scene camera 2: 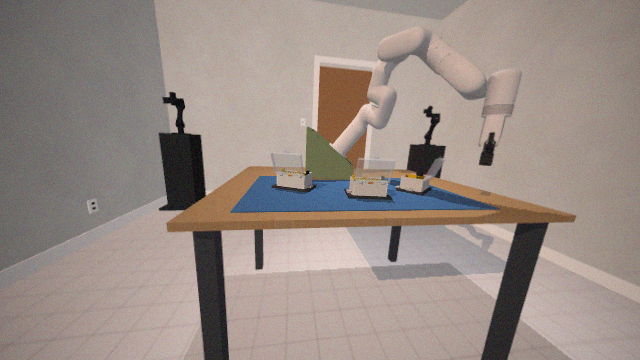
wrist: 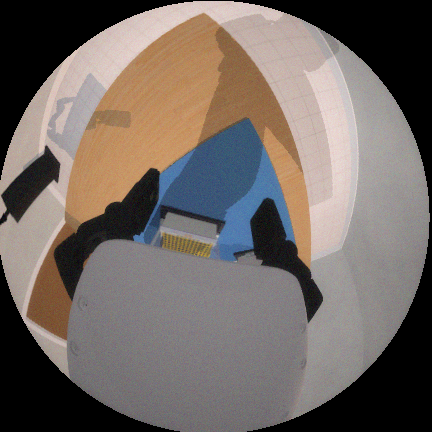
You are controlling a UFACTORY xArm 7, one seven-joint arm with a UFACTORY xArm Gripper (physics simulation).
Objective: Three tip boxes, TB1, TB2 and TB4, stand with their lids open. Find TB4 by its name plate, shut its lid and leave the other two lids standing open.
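Places are measured from the arm's base along level axes (x ahead, y left, z up), in millimetres.
Pixels of known places: gripper, fingertip midpoint: (scene camera 2: 484, 164) (wrist: 209, 195); arm's base, link origin: (scene camera 2: 337, 151).
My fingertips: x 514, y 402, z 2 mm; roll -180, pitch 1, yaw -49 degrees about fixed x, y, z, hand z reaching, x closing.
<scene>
Ahead of a thing's pixels: the offset from my fingertips to its top centre. "pt": to the spot under its first point. Level surfaces: height alone.
Three white tip boxes stand on dark bases with clear lids open: a left box @(72 mm down, 219 mm back, 649 mm right) (scene camera 2: 294, 181), a middle box @(72 mm down, 105 mm back, 384 mm right) (scene camera 2: 368, 188) and a right box @(72 mm down, 179 mm back, 139 mm right) (scene camera 2: 414, 184). The left lid @(pt 31 mm down, 135 mm back, 681 mm right) (scene camera 2: 288, 163) and middle lid @(pt 21 mm down, 13 mm back, 396 mm right) (scene camera 2: 376, 167) stand up; the right lid @(pt 25 mm down, 80 mm back, 118 mm right) (scene camera 2: 436, 167) leans to the right. No name plate can be read, so I cannot tell which is TB4. My gripper (scene camera 2: 485, 160) (wrist: 209, 195) is open and empty, high above the table's right side. In the wrist view, a box with a yellow tip rack @(pt 38 mm down, 112 mm back, 85 mm right) (wrist: 186, 244) shows between the fingers, partly hidden by the gripper housing; part of another box (wrist: 248, 257) shows by the right finger.
The boxes stand on a blue mat @(138 mm down) (scene camera 2: 300, 203) (wrist: 220, 160) on the wooden table @(141 mm down) (scene camera 2: 210, 215) (wrist: 165, 100). A green wedge (scene camera 2: 322, 157) stands behind them at the arm's base. Black pedestals with small black arms stand behind the table, left (scene camera 2: 181, 170) and right (scene camera 2: 426, 154).
</scene>
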